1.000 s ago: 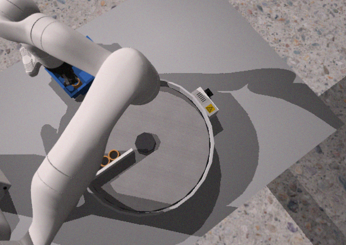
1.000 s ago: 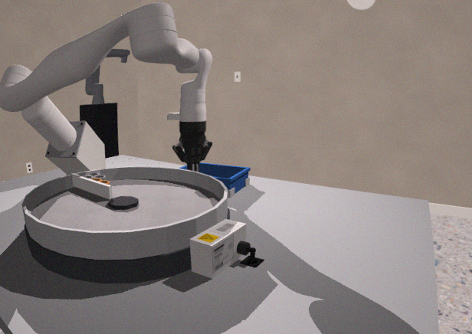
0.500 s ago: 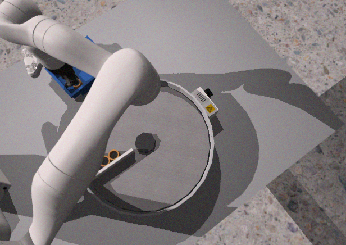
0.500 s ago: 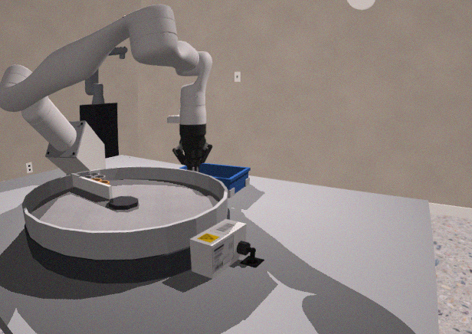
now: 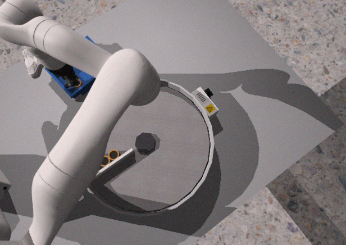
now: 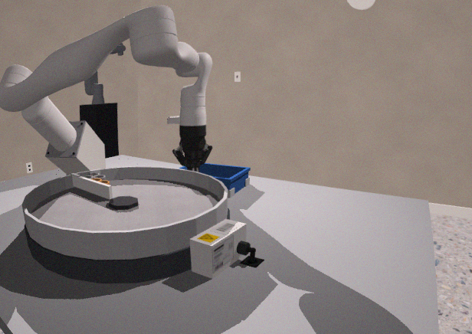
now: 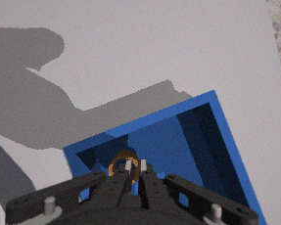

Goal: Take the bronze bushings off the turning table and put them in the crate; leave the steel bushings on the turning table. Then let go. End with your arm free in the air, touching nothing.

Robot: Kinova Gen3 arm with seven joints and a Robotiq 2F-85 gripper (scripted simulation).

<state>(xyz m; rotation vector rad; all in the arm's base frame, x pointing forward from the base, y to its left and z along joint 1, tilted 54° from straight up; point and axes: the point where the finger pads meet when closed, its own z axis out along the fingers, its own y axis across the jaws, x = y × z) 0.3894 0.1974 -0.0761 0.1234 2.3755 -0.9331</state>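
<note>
Right now the blue crate is 4 cm ahead of my hand, 3 cm to the left of it and 1 cm below it. From my hand the other things lie so: round turning table (34 cm to the right, 5 cm ahead, 1 cm above).
</note>
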